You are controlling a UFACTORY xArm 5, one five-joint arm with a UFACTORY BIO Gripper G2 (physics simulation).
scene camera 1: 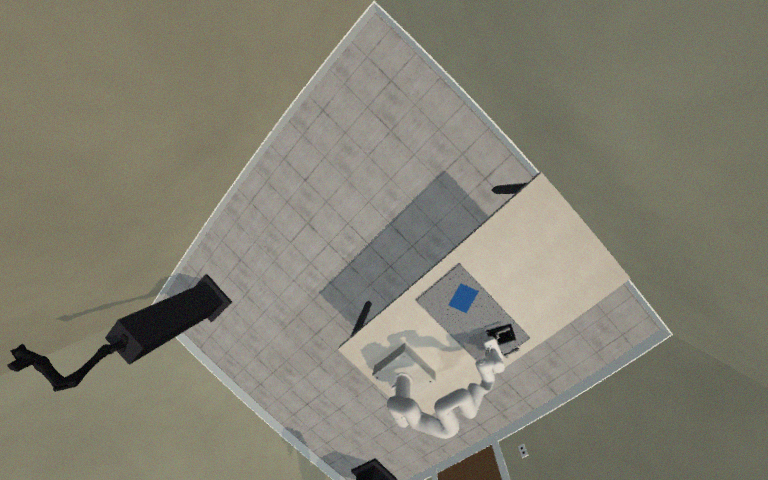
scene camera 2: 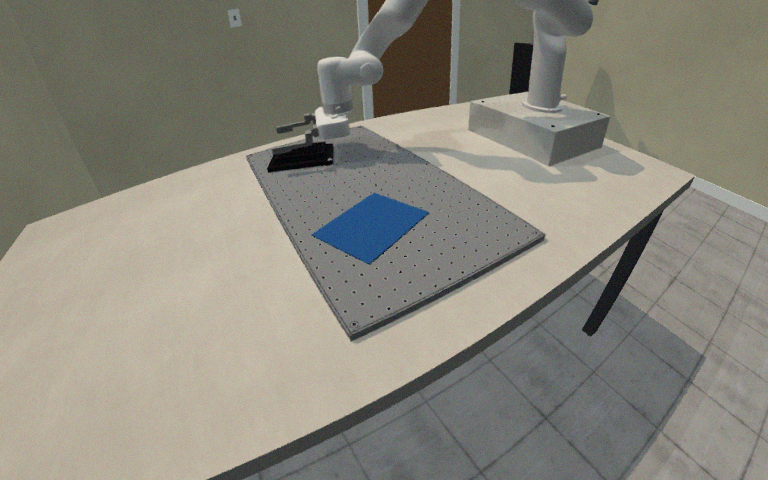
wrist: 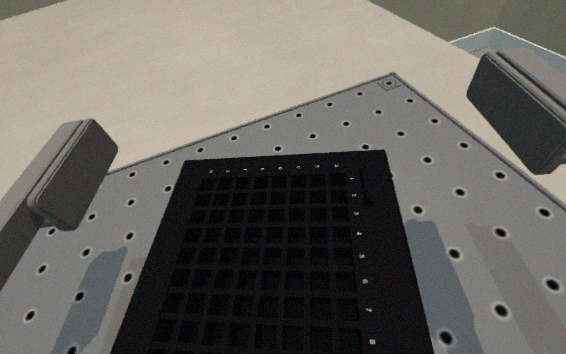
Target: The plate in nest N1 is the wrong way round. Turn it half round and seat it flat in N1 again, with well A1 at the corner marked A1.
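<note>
The black plate [scene camera 1: 502, 333] [scene camera 2: 304, 153] [wrist: 270, 245] sits in the black nest N1 [scene camera 2: 300, 165] [wrist: 395, 240] near one end of the perforated board. In the wrist view its small letters run along the far edge and its numbers down the right side, with the well A1 corner at far right. The nest's A1 mark does not show; the nest's near end is cut off in the wrist view. My gripper [scene camera 1: 504, 340] [scene camera 2: 278, 140] [wrist: 300, 147] is open and empty. Its fingers stand wide apart, one to each side of the plate and apart from it.
A flat blue rectangle [scene camera 1: 463, 297] [scene camera 2: 370, 228] lies on the grey perforated board [scene camera 1: 433, 297] [scene camera 2: 453, 249] [wrist: 320, 150]. The arm's box-shaped pedestal [scene camera 2: 504, 131] stands on the table [scene camera 2: 169, 294] beside the board. The board's corner and edges show beyond the nest in the wrist view.
</note>
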